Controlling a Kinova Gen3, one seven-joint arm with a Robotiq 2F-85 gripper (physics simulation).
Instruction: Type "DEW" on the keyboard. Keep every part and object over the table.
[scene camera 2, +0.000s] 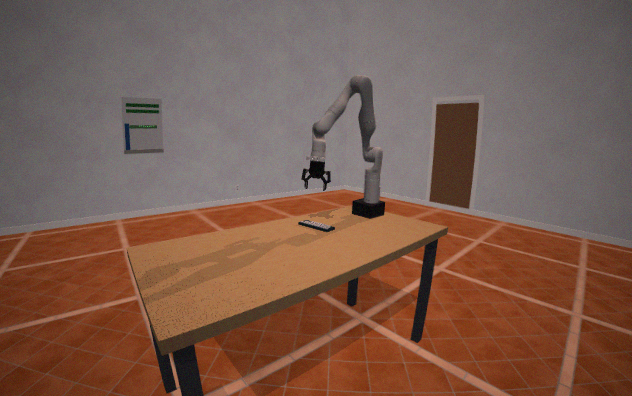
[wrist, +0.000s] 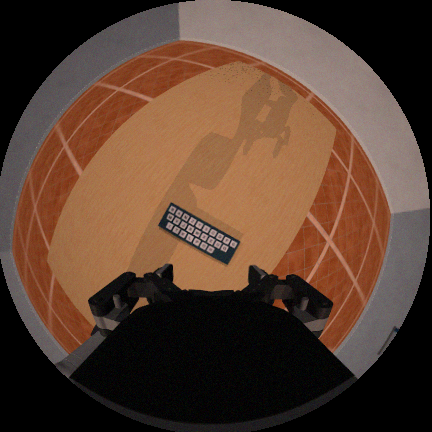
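Seen in the pictures: gripper, between the fingertips: (scene camera 2: 315, 189) (wrist: 210, 273); arm's base, origin of its link: (scene camera 2: 371, 201).
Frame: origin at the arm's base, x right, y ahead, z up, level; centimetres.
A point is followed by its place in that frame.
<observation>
A dark blue keyboard (scene camera 2: 316, 226) @[z -6.9, x -3.3, y 45.5 cm] (wrist: 200, 233) @[z -7.0, x -0.3, y 43.8 cm] with pale square keys in three rows lies flat on the wooden table (scene camera 2: 280, 275) @[z -8.3, x -35.6, y 87.1 cm] (wrist: 125, 165) @[z -8.2, x -29.5, y 43.3 cm]. In the wrist view it lies slanted, a little above the fingertips in the picture; the key letters are too small to read with certainty. My gripper (scene camera 2: 315, 188) @[z 10.4, x 3.1, y 41.7 cm] (wrist: 210, 273) @[z 10.4, x 3.1, y 41.7 cm] is open and empty, points down and hangs well above the table and the keyboard, touching neither. Its two fingers stand wide apart.
The arm's black base (scene camera 2: 368, 208) @[z -2.4, x -4.9, y 7.9 cm] stands at the table's far right end in the scene view, to the right of the keyboard. The arm's shadow falls across the table. Tiled floor (scene camera 2: 475, 320) lies beyond the table's edges.
</observation>
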